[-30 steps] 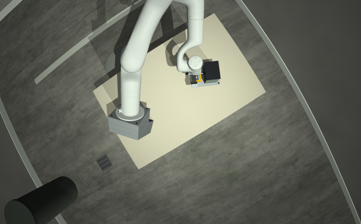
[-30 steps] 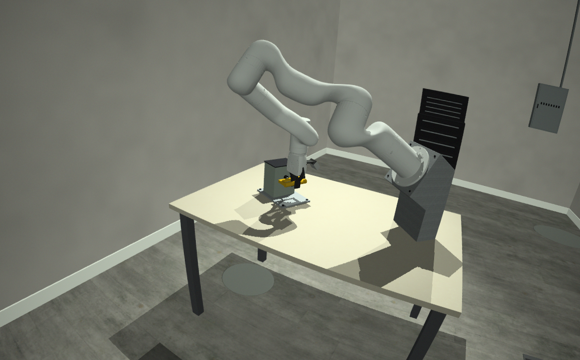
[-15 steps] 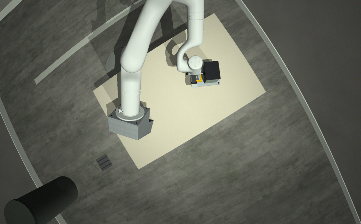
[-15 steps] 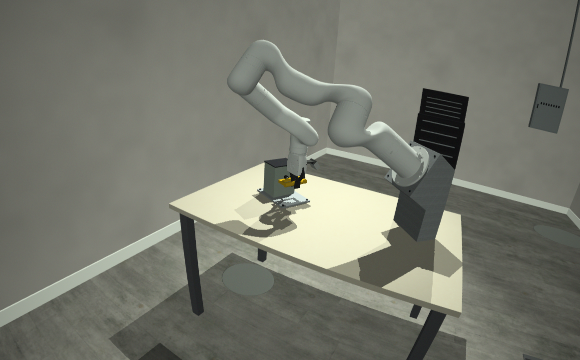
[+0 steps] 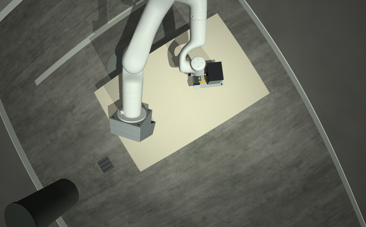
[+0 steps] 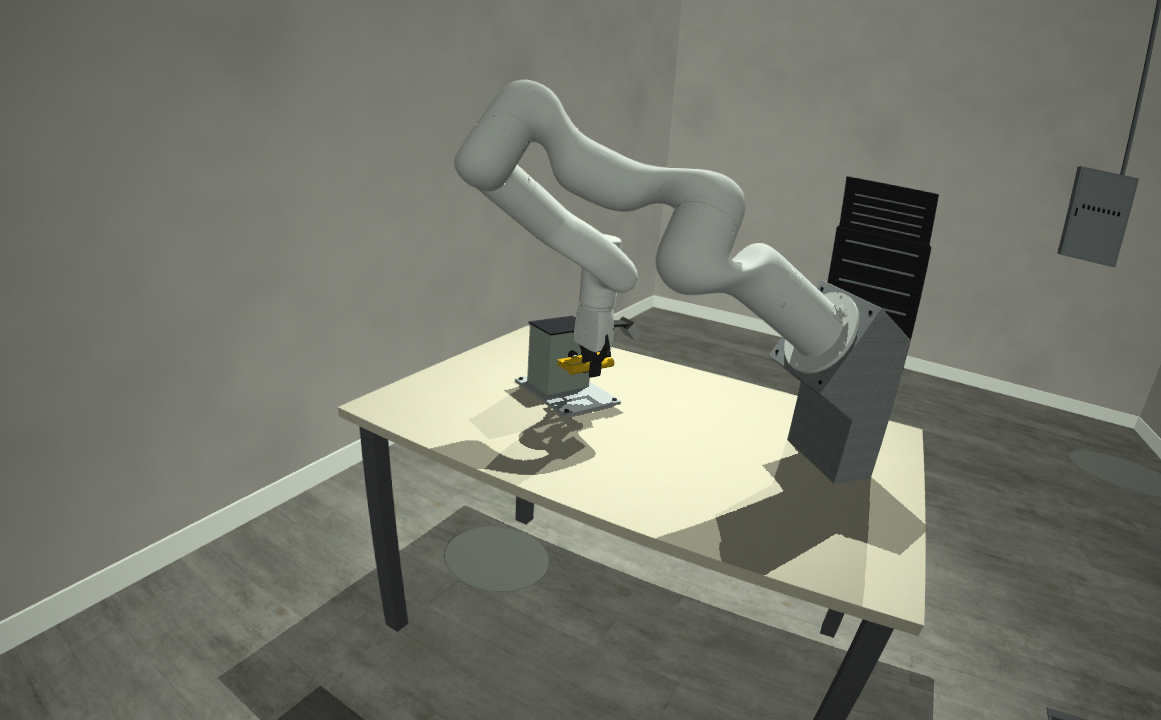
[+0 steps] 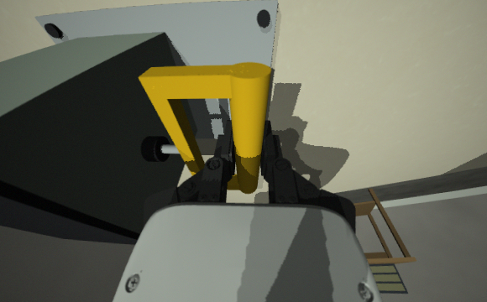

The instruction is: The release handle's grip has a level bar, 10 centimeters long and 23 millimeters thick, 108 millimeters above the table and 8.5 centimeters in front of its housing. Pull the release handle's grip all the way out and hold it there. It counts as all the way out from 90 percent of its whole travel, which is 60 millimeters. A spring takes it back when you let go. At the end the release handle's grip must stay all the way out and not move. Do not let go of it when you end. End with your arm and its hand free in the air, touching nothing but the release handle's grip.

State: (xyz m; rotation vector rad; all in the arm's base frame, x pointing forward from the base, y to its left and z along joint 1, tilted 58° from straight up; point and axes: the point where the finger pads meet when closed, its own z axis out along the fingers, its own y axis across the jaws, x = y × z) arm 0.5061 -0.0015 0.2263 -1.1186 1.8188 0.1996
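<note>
Now: the grey baseplate 9 cm ahead of my hand, 2 cm to the right of it and 10 cm below it.
</note>
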